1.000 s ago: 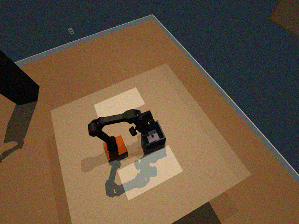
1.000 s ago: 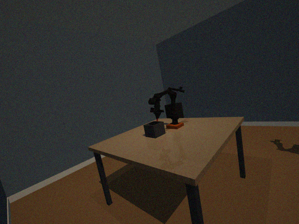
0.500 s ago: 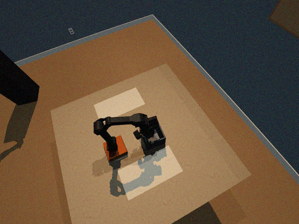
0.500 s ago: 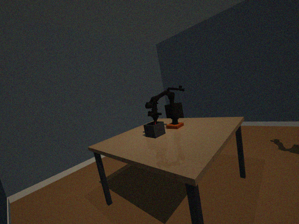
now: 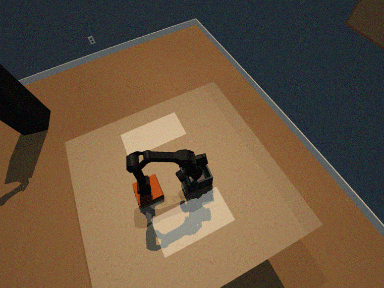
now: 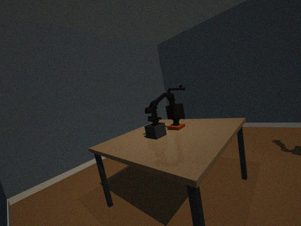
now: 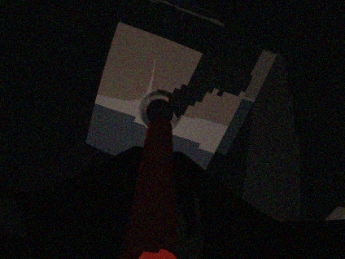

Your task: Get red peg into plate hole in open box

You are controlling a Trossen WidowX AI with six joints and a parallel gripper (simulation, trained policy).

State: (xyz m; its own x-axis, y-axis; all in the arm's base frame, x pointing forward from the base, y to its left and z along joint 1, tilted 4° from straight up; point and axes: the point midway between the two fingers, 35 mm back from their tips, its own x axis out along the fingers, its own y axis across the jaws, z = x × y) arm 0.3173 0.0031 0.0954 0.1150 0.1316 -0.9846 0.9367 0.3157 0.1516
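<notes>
My gripper tip is now 1 cm below the red peg. The rest, counted from my gripper tip: plate 1 cm ahead, 6 cm below.
</notes>
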